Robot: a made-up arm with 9 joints. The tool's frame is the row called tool.
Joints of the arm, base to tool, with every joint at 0 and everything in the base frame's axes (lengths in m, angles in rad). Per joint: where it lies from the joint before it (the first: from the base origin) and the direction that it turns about. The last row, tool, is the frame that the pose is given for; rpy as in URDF.
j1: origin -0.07 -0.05 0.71 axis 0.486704 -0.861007 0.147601
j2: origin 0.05 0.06 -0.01 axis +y
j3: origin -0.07 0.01 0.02 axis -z
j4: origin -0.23 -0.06 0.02 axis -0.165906 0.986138 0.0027
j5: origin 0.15 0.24 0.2 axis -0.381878 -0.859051 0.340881
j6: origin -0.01 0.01 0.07 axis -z
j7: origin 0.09 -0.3 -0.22 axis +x
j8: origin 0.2 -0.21 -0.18 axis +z
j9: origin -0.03 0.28 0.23 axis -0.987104 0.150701 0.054
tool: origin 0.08 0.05 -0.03 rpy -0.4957 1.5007 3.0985
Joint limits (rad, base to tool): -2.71..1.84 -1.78..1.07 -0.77..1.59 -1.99..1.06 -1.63..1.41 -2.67..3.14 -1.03..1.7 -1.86..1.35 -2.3..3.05
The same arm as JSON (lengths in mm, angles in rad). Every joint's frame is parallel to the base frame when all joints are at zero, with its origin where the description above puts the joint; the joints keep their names.
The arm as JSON. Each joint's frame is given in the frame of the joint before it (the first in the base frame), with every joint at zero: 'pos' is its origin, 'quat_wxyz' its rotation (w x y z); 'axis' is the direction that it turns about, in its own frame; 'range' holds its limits. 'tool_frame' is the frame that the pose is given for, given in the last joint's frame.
{
  "length_unit": "mm",
  "angle_unit": "rad",
  "joints": [
    {
      "joint": "j1",
      "pos": [
        -70.0,
        -50.0,
        710.0
      ],
      "quat_wxyz": [
        1.0,
        0.0,
        0.0,
        0.0
      ],
      "axis": [
        0.486704,
        -0.861007,
        0.147601
      ],
      "range": [
        -2.71,
        1.84
      ]
    },
    {
      "joint": "j2",
      "pos": [
        50.0,
        60.0,
        -10.0
      ],
      "quat_wxyz": [
        1.0,
        0.0,
        0.0,
        0.0
      ],
      "axis": [
        0.0,
        1.0,
        0.0
      ],
      "range": [
        -1.78,
        1.07
      ]
    },
    {
      "joint": "j3",
      "pos": [
        -70.0,
        10.0,
        20.0
      ],
      "quat_wxyz": [
        1.0,
        0.0,
        0.0,
        0.0
      ],
      "axis": [
        0.0,
        0.0,
        -1.0
      ],
      "range": [
        -0.77,
        1.59
      ]
    },
    {
      "joint": "j4",
      "pos": [
        -230.0,
        -60.0,
        20.0
      ],
      "quat_wxyz": [
        1.0,
        0.0,
        0.0,
        0.0
      ],
      "axis": [
        -0.165906,
        0.986138,
        0.0027
      ],
      "range": [
        -1.99,
        1.06
      ]
    },
    {
      "joint": "j5",
      "pos": [
        150.0,
        240.0,
        200.0
      ],
      "quat_wxyz": [
        1.0,
        0.0,
        0.0,
        0.0
      ],
      "axis": [
        -0.381878,
        -0.859051,
        0.340881
      ],
      "range": [
        -1.63,
        1.41
      ]
    },
    {
      "joint": "j6",
      "pos": [
        -10.0,
        10.0,
        70.0
      ],
      "quat_wxyz": [
        1.0,
        0.0,
        0.0,
        0.0
      ],
      "axis": [
        0.0,
        0.0,
        -1.0
      ],
      "range": [
        -2.67,
        3.14
      ]
    },
    {
      "joint": "j7",
      "pos": [
        90.0,
        -300.0,
        -220.0
      ],
      "quat_wxyz": [
        1.0,
        0.0,
        0.0,
        0.0
      ],
      "axis": [
        1.0,
        0.0,
        0.0
      ],
      "range": [
        -1.03,
        1.7
      ]
    },
    {
      "joint": "j8",
      "pos": [
        200.0,
        -210.0,
        -180.0
      ],
      "quat_wxyz": [
        1.0,
        0.0,
        0.0,
        0.0
      ],
      "axis": [
        0.0,
        0.0,
        1.0
      ],
      "range": [
        -1.86,
        1.35
      ]
    },
    {
      "joint": "j9",
      "pos": [
        -30.0,
        280.0,
        230.0
      ],
      "quat_wxyz": [
        1.0,
        0.0,
        0.0,
        0.0
      ],
      "axis": [
        -0.987104,
        0.150701,
        0.054
      ],
      "range": [
        -2.3,
        3.05
      ]
    }
  ],
  "tool_frame": {
    "pos": [
      80.0,
      50.0,
      -30.0
    ],
    "quat_wxyz": [
      0.151966,
      0.66477,
      0.165156,
      -0.712538
    ]
  }
}

